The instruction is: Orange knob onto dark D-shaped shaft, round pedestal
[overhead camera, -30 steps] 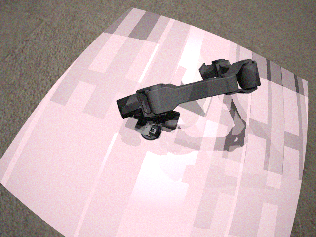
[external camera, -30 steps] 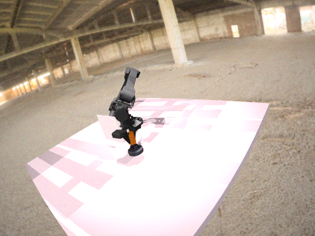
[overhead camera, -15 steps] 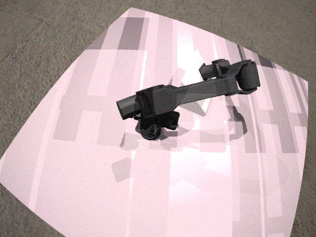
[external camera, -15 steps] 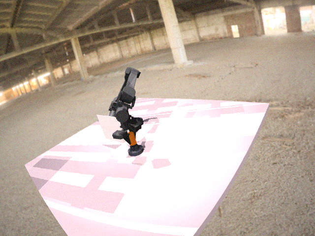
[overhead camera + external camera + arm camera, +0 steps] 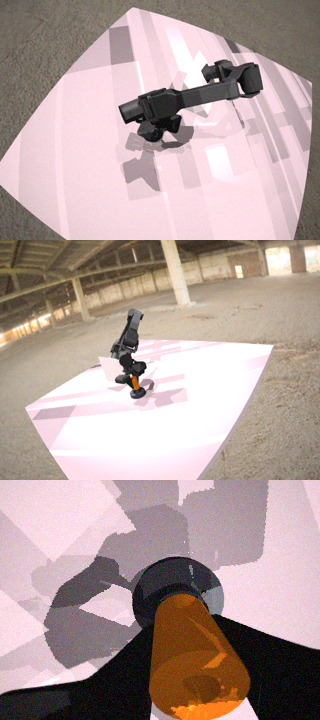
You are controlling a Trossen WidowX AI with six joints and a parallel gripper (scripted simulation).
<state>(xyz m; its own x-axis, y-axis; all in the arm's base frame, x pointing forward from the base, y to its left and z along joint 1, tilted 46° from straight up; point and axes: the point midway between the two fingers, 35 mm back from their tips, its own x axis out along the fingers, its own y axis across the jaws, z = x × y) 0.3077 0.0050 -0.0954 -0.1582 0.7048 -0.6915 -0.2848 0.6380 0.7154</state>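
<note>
Right now my gripper tip is 20 mm below the orange knob. Also, from my gripper tip: pedestal with D-shaped shaft: 20 mm below.
</note>
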